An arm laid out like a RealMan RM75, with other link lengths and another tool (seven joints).
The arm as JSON. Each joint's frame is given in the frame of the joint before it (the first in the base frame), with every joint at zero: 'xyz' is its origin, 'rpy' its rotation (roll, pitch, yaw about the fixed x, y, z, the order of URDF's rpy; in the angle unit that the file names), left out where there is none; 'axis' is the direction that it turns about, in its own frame. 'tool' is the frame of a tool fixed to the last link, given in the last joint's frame.
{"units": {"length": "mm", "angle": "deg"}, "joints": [
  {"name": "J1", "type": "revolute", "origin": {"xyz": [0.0, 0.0, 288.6]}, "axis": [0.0, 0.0, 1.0]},
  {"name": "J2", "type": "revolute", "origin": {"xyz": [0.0, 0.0, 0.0]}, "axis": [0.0, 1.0, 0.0]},
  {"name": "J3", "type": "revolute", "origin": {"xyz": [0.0, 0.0, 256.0]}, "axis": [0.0, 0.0, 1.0]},
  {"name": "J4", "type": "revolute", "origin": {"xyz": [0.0, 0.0, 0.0]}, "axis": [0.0, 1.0, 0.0]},
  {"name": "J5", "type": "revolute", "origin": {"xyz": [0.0, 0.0, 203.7]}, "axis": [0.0, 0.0, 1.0]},
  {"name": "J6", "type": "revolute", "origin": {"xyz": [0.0, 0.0, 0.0]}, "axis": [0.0, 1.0, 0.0]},
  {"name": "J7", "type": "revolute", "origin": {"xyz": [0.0, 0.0, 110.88]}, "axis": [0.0, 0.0, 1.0]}
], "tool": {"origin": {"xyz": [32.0, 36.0, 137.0], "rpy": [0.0, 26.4, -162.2]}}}
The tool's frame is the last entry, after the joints.
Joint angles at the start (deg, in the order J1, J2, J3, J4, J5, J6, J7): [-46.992 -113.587 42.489 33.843 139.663 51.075 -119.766]
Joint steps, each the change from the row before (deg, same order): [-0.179 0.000 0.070 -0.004 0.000 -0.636 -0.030]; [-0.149 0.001 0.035 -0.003 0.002 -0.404 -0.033]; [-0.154 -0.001 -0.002 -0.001 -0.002 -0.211 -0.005]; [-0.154 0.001 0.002 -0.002 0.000 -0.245 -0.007]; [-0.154 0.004 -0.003 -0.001 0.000 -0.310 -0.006]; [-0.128 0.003 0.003 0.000 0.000 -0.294 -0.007]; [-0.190 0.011 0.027 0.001 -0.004 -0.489 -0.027]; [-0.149 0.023 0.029 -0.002 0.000 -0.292 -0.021]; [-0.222 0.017 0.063 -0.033 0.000 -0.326 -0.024]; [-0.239 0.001 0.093 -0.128 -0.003 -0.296 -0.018]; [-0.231 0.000 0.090 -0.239 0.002 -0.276 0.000]
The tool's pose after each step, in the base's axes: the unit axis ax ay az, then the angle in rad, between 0 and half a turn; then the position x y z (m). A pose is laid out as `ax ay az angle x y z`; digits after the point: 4 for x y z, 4 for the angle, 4 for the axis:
0.3509 -0.8887 -0.2952 2.7090 -0.2367 0.5257 0.0024
0.3503 -0.8878 -0.2987 2.7096 -0.2359 0.5275 0.0034
0.3493 -0.8874 -0.3007 2.7105 -0.2347 0.5288 0.0040
0.3484 -0.8870 -0.3029 2.7114 -0.2336 0.5302 0.0047
0.3476 -0.8864 -0.3058 2.7123 -0.2326 0.5318 0.0056
0.3470 -0.8857 -0.3084 2.7131 -0.2318 0.5332 0.0064
0.3461 -0.8845 -0.3128 2.7141 -0.2306 0.5355 0.0078
0.3452 -0.8839 -0.3155 2.7147 -0.2296 0.5371 0.0088
0.3438 -0.8835 -0.3183 2.7153 -0.2281 0.5389 0.0095
0.3424 -0.8834 -0.3200 2.7154 -0.2265 0.5402 0.0095
0.3414 -0.8835 -0.3207 2.7148 -0.2253 0.5411 0.0088

